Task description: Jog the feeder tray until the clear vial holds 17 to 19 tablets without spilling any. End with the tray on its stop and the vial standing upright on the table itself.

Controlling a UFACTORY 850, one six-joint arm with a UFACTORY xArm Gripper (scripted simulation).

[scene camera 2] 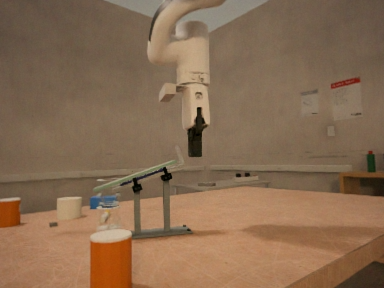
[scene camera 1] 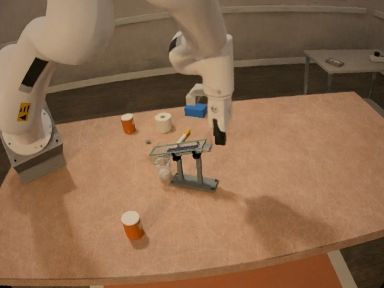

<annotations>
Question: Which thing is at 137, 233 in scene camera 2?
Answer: A grey two-post stand.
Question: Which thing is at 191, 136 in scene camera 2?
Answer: My gripper.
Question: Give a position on a grey two-post stand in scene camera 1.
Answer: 199, 182
</annotations>
